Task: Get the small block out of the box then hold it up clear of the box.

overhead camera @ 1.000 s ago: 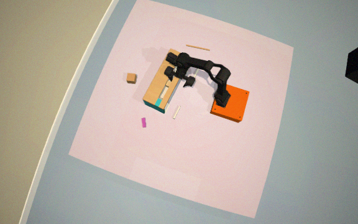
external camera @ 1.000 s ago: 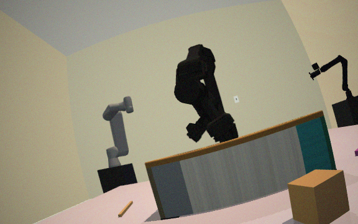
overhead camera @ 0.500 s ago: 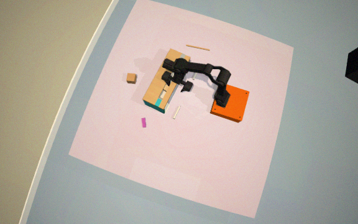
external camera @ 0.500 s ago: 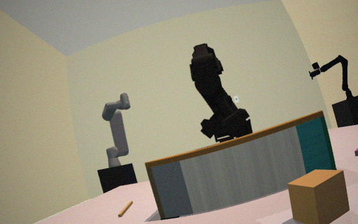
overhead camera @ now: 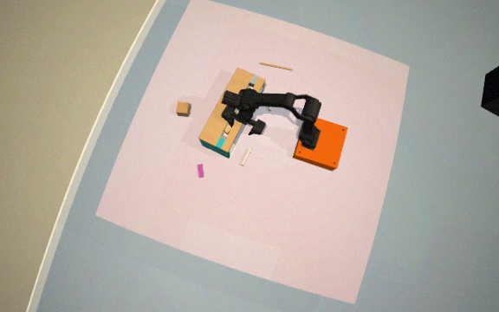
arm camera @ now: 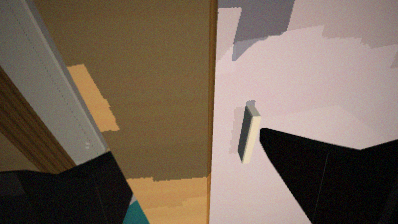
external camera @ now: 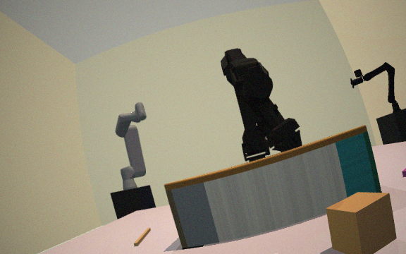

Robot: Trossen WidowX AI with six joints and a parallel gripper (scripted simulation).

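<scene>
My gripper tip is now 60 mm short of the tan block and 20 mm to the right of it. Round my gripper tip: thin wooden stick (410 mm to the right, 80 mm below, 10 mm behind); clear-fronted box (70 mm to the right, 30 mm ahead, 20 mm below).
</scene>
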